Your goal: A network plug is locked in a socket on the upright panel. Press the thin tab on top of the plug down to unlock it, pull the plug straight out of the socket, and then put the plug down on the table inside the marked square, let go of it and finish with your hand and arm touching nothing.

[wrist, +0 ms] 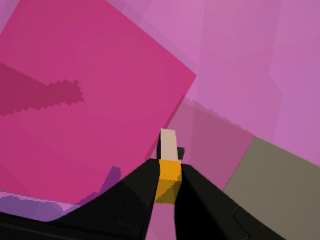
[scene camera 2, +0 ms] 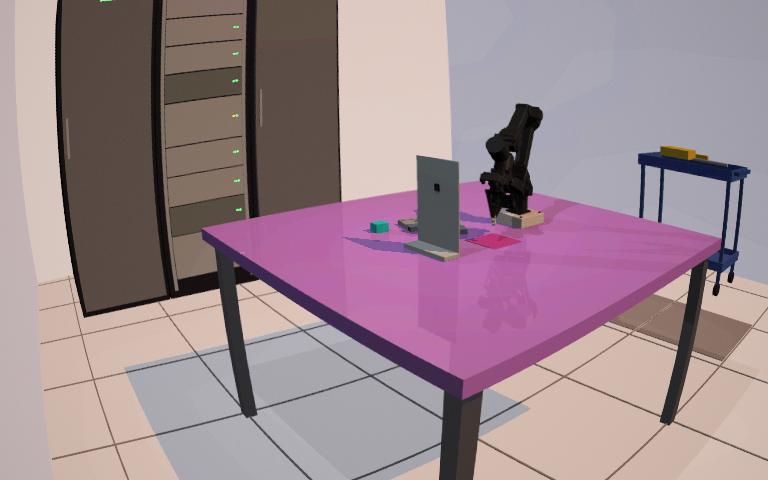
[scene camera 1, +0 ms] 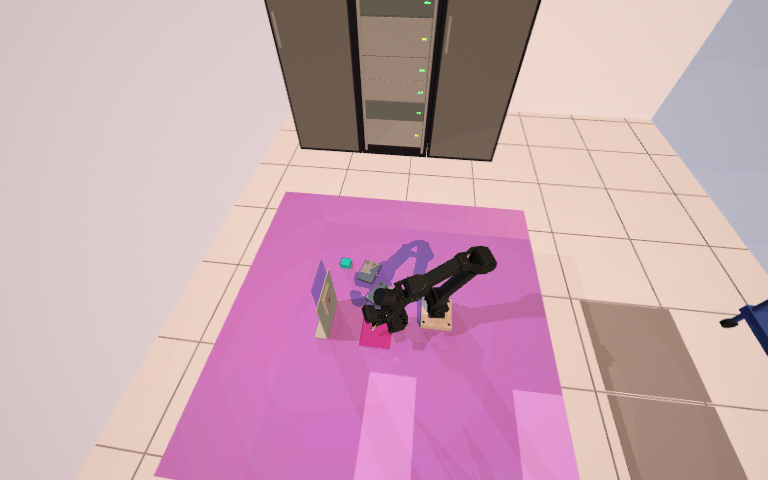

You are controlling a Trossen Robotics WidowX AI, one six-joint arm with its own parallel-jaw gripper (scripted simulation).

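There is a network plug (wrist: 167,153) here, and I can see a marked square (wrist: 91,91) as well. As for my gripper (wrist: 167,171), it is visible from the wrist, while scene camera 1 shows the gripper (scene camera 1: 373,325) too, and so does scene camera 2 for that same gripper (scene camera 2: 492,218).
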